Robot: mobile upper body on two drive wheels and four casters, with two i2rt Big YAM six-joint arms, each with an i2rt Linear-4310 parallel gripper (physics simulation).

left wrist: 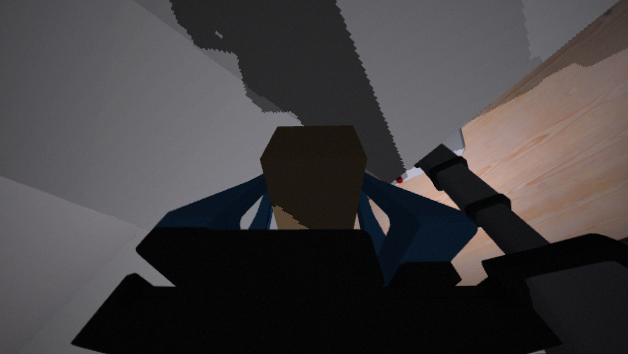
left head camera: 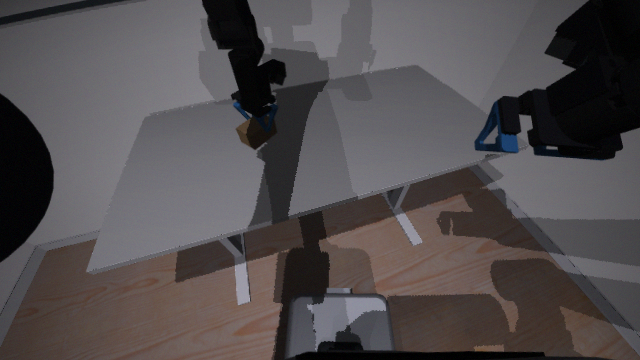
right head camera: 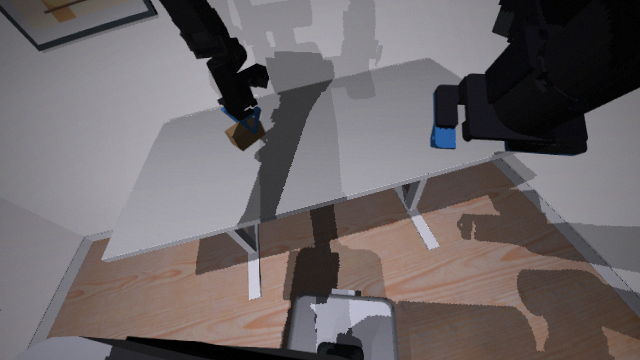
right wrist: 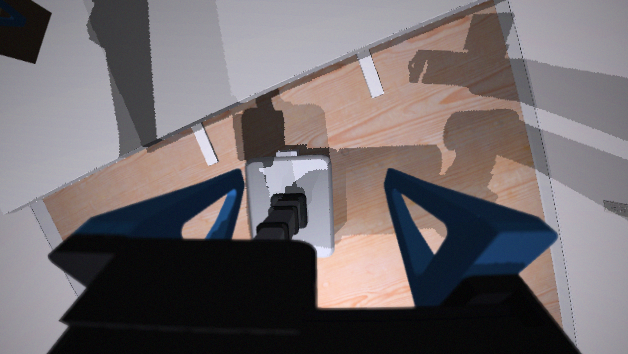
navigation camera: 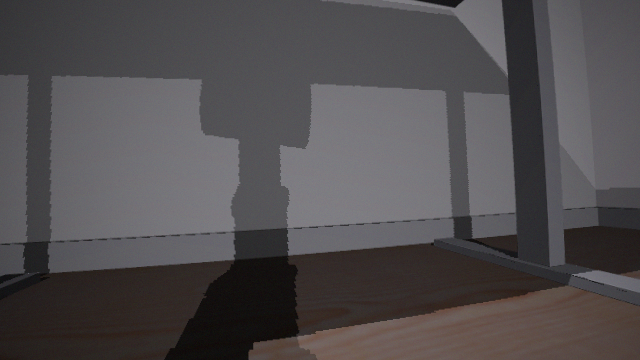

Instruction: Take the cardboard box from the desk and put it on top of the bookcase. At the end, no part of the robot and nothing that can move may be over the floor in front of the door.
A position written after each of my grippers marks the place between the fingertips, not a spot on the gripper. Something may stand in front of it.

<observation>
I see my left gripper point(left head camera: 261, 127), my right gripper point(right head camera: 468, 144), a brown cardboard box point(left head camera: 251, 133) and a desk point(left head camera: 189, 180).
The brown cardboard box shows as well in the left wrist view point(left wrist: 314, 174) and in the right head camera view point(right head camera: 240, 136). My left gripper shows as well in the left wrist view point(left wrist: 314, 176) and in the right head camera view point(right head camera: 249, 129). My right gripper shows as well in the left head camera view point(left head camera: 505, 148) and in the right wrist view point(right wrist: 314, 176). The navigation camera view misses the brown cardboard box: it is out of frame.
</observation>
